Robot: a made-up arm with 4 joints.
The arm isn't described. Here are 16 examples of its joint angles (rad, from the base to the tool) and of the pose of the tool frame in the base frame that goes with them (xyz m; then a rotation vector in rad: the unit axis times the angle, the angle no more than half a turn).
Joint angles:
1: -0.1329 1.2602 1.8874 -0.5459
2: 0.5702 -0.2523 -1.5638 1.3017
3: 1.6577 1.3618 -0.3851 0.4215
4: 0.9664 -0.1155 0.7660 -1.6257
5: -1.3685 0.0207 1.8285 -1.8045
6: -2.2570 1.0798 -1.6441 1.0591
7: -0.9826 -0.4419 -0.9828 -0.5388
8: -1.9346 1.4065 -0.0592 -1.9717
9: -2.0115 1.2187 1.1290 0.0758
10: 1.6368 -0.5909 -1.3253 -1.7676
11: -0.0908 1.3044 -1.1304 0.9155
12: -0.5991 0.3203 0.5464 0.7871
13: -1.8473 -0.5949 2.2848 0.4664
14: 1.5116 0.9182 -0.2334 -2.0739
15: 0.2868 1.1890 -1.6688 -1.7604
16: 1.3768 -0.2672 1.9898 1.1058
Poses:
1: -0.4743 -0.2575 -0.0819 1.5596 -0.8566 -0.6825
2: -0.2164 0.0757 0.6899 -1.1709 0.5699 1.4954
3: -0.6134 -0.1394 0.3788 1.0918 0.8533 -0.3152
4: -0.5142 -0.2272 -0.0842 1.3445 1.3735 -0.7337
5: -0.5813 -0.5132 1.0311 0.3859 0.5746 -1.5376
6: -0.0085 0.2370 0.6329 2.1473 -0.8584 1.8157
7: -0.3491 0.1953 1.1020 -1.9945 -0.1649 0.1032
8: -0.5970 0.0851 0.4931 0.2101 -2.5437 -1.5488
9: -0.7488 -0.1547 1.1930 -1.1537 -1.0334 0.2727
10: -0.5847 -0.0826 0.3478 0.6982 0.0496 -1.3097
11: -0.2034 -0.0748 0.8825 -0.7851 1.0853 -0.3471
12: -0.3648 -0.5741 0.9678 -0.3545 -0.0653 0.6985
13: -0.2702 -0.5183 1.0333 0.4466 0.4177 0.3051
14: -0.6243 -0.0363 0.5751 0.3347 1.8637 -2.2095
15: -0.1487 0.2932 0.6445 -1.8601 -0.1856 -2.2385
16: -0.1286 0.5672 0.0770 -2.4978 1.6495 -0.1412
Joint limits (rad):
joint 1: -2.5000..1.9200
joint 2: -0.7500..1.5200
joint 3: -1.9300..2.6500
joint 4: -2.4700..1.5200
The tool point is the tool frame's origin. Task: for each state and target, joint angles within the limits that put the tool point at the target. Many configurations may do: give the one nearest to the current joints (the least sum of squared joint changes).
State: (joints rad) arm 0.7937 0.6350 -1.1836 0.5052
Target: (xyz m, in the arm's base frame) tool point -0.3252 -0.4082 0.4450
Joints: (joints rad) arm 0.9802 0.3172 -0.6137 0.4670
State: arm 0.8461 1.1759 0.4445 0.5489
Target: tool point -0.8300 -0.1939 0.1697
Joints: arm 0.4965 1.0833 0.7101 -0.1347
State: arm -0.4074 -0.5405 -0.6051 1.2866
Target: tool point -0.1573 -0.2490 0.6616
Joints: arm 0.4711 -0.0895 -0.5984 1.5200
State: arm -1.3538 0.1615 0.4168 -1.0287
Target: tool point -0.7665 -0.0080 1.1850
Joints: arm -1.5858 0.5347 0.4885 -1.0096
